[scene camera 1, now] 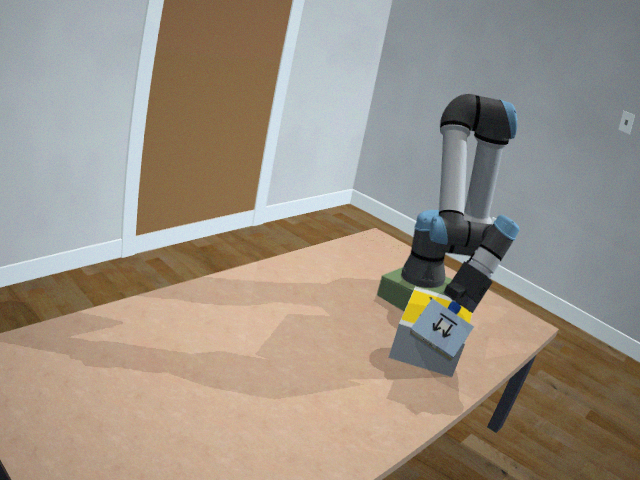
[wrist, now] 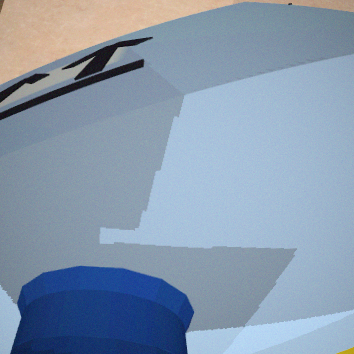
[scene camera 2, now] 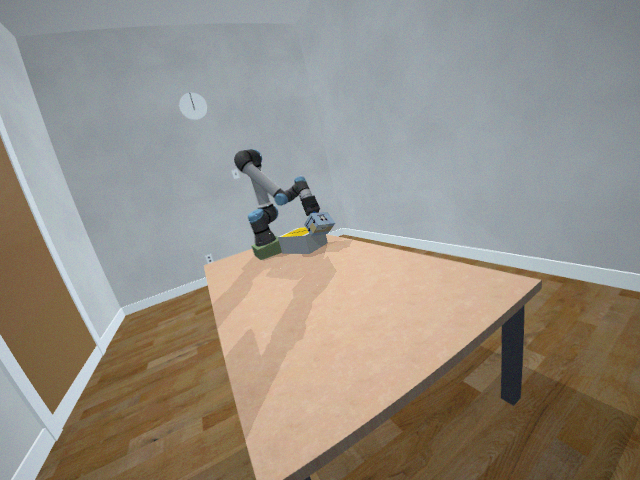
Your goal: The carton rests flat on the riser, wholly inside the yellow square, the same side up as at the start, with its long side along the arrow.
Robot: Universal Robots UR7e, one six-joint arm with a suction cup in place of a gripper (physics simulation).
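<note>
The carton (scene camera 1: 433,339) (scene camera 2: 321,222) (wrist: 253,147) is a light blue-grey box with a black bar-and-two-arrows mark on the face toward scene camera 1. It hangs tilted over the grey riser (scene camera 1: 413,356) (scene camera 2: 300,245), covering part of the yellow square (scene camera 1: 419,305) (scene camera 2: 294,232). The blue suction cup (scene camera 1: 454,308) (wrist: 102,309) sits pressed on the carton's upper face near one edge and holds it. I cannot tell whether the carton's lower edge touches the riser. The arrow on the riser is hidden.
The arm's green base block (scene camera 1: 393,288) (scene camera 2: 267,250) stands right behind the riser, near the far corner of the wooden table (scene camera 1: 270,381) (scene camera 2: 366,333) (wrist: 53,28). The table edge runs close to the riser on its right.
</note>
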